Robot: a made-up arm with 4 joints.
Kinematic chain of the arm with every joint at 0, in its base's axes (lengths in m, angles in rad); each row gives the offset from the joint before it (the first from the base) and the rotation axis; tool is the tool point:
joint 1: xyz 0 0 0.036 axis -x
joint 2: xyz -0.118 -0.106 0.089 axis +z
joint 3: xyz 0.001 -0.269 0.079 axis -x
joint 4: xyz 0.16 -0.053 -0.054 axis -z
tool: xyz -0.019 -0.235 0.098
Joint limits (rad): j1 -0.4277..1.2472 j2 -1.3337..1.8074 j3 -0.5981..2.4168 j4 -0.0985..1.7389
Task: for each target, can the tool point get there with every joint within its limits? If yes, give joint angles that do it. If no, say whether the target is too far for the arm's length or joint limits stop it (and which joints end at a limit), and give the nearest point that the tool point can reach.
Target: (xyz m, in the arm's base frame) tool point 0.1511 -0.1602 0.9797
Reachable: no: too far | nearest point 0.0678 -0.1166 0.7230 | short by 0.273 m
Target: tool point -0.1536 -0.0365 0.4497
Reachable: yes | joints 0.7123 0.1192 1.8638 1.1124
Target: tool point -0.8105 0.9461 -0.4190
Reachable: no: too far | nearest point -0.4438 0.2611 0.2622 | short by 1.033 m
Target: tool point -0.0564 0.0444 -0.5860
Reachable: no: joint limits stop it (at a limit: joint 1, joint 2, joint 3, joint 4) | nearest point 0.3608 0.0967 -0.1208 | short by 0.627 m
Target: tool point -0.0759 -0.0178 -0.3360
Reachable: no: joint limits stop it (at a limit: joint 1, joint 3, joint 4) | nearest point 0.0202 -0.3437 0.0241 | short by 0.495 m
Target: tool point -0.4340 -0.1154 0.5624
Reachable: yes | joints 1.0420 -0.6986 -0.1884 0.5623
